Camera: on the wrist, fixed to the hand. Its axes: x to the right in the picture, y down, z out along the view.
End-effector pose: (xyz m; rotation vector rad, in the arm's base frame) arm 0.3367 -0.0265 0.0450 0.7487 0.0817 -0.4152
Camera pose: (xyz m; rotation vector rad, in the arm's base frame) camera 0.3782 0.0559 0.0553 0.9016 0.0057 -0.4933
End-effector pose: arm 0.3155 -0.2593 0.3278 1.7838 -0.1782 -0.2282
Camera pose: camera 0.3362 -0.2300 0.4134 1.9520 -0.2056 -0.3093
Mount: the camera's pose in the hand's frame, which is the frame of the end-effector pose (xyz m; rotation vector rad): 0.0080 0.0770 -0.0512 0.1697 -0.0618 -0.0463
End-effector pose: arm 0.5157 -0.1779 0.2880 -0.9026 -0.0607 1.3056
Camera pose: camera 0.4829 -0.1998 0.2040 -0.7126 -0.0185 1.2752
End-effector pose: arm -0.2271 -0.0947 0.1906 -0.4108 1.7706 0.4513
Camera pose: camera -0.3101 -0.0545 0.2008 -0.3140 1.7206 0.2756
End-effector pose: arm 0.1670 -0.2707 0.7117 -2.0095 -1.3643 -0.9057
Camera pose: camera 0.2297 -0.3304 0.7451 -1.8981 -1.4752 -0.7268
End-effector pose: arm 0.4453 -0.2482 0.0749 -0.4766 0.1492 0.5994
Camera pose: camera 0.4077 -0.2128 -0.0022 -0.2962 0.1287 0.5503
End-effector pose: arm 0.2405 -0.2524 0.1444 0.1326 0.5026 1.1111
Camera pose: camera 0.1568 -0.2182 0.1235 0.3012 0.5418 1.0154
